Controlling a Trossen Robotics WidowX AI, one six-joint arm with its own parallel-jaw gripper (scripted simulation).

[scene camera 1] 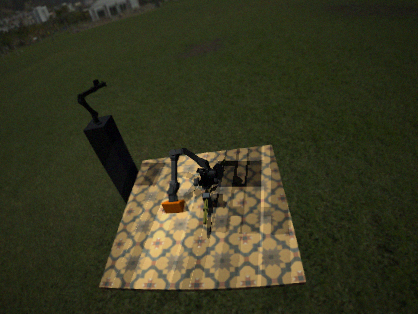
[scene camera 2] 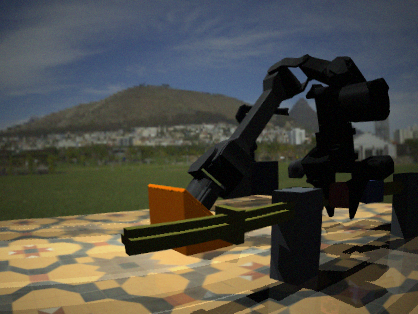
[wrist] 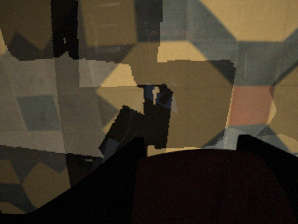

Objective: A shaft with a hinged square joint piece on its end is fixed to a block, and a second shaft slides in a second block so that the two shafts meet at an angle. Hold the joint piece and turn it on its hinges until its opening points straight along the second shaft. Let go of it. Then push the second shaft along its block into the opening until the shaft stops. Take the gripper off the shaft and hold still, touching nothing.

Labels:
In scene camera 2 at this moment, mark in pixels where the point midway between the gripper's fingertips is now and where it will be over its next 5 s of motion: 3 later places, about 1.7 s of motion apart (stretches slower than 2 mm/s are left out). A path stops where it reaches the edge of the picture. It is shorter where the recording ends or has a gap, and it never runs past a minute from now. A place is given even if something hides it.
The gripper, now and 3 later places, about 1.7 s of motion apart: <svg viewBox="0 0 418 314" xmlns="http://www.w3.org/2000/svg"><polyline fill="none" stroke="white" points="341,217 341,159 323,143 252,152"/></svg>

